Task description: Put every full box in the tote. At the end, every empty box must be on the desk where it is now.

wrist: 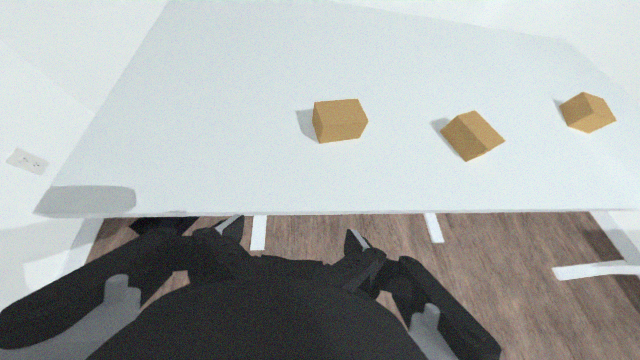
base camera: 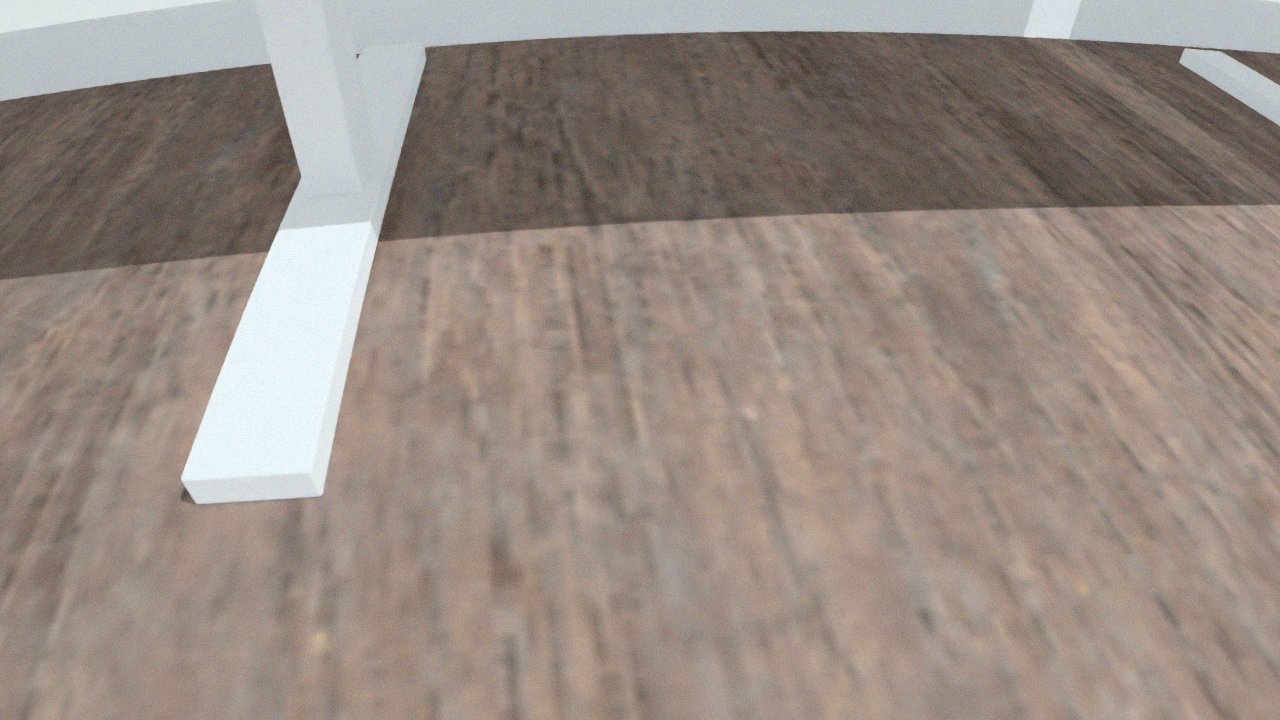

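Three closed orange-brown boxes stand apart on the white desk [wrist: 210, 165] in the wrist view. One box [wrist: 339, 121] is near the middle, a second box [wrist: 472, 136] stands turned to its right, and a third box [wrist: 587, 113] is at the far right. Whether each is full or empty cannot be seen. My gripper [wrist: 295, 233] is open with nothing between its fingers, and it shows in front of the desk's near edge, short of the boxes. The tote does not show in either view.
In the base camera view a white desk leg [base camera: 313, 98] stands on a long white foot [base camera: 277, 358] at the left, on the wooden floor [base camera: 716, 492]. Another foot [base camera: 1239, 80] shows at the right. In the wrist view a wall outlet [wrist: 28, 161] is at the left.
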